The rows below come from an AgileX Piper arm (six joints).
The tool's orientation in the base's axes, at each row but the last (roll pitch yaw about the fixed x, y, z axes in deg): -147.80, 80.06, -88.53; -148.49, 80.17, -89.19; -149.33, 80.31, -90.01; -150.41, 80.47, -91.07; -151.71, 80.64, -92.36; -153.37, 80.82, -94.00; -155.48, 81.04, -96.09; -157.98, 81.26, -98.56; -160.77, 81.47, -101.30; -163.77, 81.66, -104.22
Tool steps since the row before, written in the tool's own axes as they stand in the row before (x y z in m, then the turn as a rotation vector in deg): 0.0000, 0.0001, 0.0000, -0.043, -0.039, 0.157; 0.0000, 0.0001, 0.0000, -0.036, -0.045, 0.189; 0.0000, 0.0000, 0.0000, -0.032, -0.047, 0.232; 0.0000, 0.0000, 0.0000, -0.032, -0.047, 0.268; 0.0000, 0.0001, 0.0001, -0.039, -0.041, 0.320; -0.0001, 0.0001, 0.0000, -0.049, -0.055, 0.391; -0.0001, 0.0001, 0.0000, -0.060, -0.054, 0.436; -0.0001, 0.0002, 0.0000, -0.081, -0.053, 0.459; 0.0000, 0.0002, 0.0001, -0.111, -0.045, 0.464; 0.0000, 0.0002, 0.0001, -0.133, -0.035, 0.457
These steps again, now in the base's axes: -0.0001, 0.0001, 0.0000, 0.114, 0.121, 0.023; -0.0001, 0.0001, 0.0000, 0.135, 0.144, 0.012; 0.0000, 0.0000, 0.0000, 0.159, 0.178, 0.002; 0.0000, 0.0000, 0.0000, 0.177, 0.209, -0.003; 0.0000, 0.0001, 0.0000, 0.199, 0.257, -0.004; -0.0001, 0.0001, 0.0001, 0.247, 0.312, -0.003; -0.0001, 0.0001, 0.0001, 0.269, 0.352, 0.001; -0.0002, 0.0001, 0.0001, 0.280, 0.376, 0.018; -0.0001, 0.0002, 0.0000, 0.277, 0.388, 0.047; -0.0001, 0.0002, 0.0000, 0.265, 0.391, 0.069
